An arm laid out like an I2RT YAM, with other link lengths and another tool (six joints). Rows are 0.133 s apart.
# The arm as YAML. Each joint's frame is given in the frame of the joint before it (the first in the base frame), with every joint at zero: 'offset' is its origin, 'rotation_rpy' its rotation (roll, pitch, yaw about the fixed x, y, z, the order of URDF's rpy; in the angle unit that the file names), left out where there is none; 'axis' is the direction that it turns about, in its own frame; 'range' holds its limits. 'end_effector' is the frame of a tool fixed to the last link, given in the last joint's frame.
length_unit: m
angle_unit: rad
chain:
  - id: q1
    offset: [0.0, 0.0, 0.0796]
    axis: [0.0, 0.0, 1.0]
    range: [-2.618, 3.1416]
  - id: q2
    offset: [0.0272, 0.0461, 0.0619]
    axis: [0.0, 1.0, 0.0]
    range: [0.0, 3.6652]
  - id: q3
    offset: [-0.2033, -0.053, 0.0]
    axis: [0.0, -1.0, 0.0]
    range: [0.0, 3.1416]
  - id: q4
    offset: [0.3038, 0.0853, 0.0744]
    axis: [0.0, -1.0, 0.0]
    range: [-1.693, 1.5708]
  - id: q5
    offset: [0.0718, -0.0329, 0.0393]
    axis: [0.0, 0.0, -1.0]
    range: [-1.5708, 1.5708]
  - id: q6
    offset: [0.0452, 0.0, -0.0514]
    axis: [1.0, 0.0, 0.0]
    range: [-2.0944, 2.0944]
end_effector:
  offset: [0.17, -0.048, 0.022]
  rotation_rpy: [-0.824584, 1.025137, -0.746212]
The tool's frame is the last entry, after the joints.
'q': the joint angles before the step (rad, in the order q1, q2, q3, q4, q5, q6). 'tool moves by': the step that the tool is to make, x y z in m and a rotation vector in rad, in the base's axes. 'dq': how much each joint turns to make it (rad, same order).
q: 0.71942, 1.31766, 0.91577, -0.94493, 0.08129, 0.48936
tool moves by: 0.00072, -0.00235, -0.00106, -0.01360, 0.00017, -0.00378
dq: -0.00001, 0.01073, 0.00459, -0.00308, 0.01070, 0.00149
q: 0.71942, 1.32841, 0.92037, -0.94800, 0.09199, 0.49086
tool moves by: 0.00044, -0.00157, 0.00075, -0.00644, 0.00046, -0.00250
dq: -0.00150, 0.00307, 0.00461, -0.00612, 0.00465, 0.00002
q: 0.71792, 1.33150, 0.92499, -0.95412, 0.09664, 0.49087
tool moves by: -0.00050, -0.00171, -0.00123, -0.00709, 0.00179, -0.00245
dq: -0.00003, 0.00305, -0.00157, -0.00154, 0.00457, 0.00152
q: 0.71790, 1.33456, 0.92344, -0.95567, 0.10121, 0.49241
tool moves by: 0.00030, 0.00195, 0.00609, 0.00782, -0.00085, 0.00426
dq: 0.00003, -0.00760, 0.01378, -0.01529, -0.00609, -0.00306
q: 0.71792, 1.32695, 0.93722, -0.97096, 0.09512, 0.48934
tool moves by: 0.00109, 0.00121, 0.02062, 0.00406, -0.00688, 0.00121
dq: 0.00153, -0.01533, 0.05207, -0.05955, 0.00151, 0.00000
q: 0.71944, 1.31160, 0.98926, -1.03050, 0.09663, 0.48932
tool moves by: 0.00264, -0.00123, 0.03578, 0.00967, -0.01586, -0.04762
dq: -0.00001, -0.00467, 0.10719, -0.09831, 0.01371, 0.04595
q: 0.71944, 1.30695, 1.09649, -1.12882, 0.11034, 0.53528
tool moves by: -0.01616, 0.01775, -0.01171, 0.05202, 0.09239, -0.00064
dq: 0.01079, 0.05046, 0.03098, -0.01725, -0.09552, 0.03241
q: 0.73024, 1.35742, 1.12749, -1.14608, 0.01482, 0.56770
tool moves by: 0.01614, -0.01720, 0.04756, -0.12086, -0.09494, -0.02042
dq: 0.02900, 0.04448, 0.15724, -0.12679, 0.15975, 0.01996
